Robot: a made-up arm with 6 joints.
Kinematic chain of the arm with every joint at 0, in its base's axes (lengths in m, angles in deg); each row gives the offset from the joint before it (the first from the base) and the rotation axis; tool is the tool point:
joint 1: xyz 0 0 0.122 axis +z
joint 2: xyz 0 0 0 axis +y
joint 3: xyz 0 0 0.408 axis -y
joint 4: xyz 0 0 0 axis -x
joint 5: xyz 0.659 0 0 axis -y
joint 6: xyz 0 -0.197 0 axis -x
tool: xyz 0 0 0
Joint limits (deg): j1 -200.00..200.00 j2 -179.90..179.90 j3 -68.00..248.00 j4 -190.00..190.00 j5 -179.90..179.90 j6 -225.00..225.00
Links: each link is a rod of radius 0.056 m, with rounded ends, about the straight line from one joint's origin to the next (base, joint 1, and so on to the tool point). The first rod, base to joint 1, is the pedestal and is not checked.
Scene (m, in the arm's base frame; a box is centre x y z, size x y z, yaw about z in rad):
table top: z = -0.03
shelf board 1: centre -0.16 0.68 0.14 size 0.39 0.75 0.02 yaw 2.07
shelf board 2: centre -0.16 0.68 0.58 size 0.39 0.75 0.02 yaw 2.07
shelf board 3: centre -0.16 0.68 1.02 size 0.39 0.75 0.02 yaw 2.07
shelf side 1: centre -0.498 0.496 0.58 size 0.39 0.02 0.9 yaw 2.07
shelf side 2: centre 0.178 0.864 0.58 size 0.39 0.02 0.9 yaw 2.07
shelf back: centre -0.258 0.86 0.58 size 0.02 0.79 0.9 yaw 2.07
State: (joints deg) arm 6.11 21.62 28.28 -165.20 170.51 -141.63
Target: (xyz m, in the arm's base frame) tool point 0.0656 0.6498 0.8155
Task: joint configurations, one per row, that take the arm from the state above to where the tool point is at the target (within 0.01 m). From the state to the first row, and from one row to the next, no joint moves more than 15 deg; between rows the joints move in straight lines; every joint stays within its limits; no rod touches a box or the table.
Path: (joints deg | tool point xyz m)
1: 17.36 15.24 32.05 -168.47 167.10 -141.09 | 0.6577 0.4079 0.6685
2: 28.60 8.85 35.82 -171.73 163.69 -140.54 | 0.4887 0.4885 0.7988
3: 39.85 2.47 39.59 -175.00 160.28 -140.00 | 0.2991 0.5053 0.9136
4: 51.09 -3.91 43.36 -178.26 156.87 -139.45 | 0.1129 0.4534 1.0091
5: 59.03 0.10 38.10 -174.08 163.69 -140.54 | 0.1060 0.5574 0.9197
6: 66.96 4.10 32.84 -169.89 170.51 -141.63 | 0.0656 0.6498 0.8155

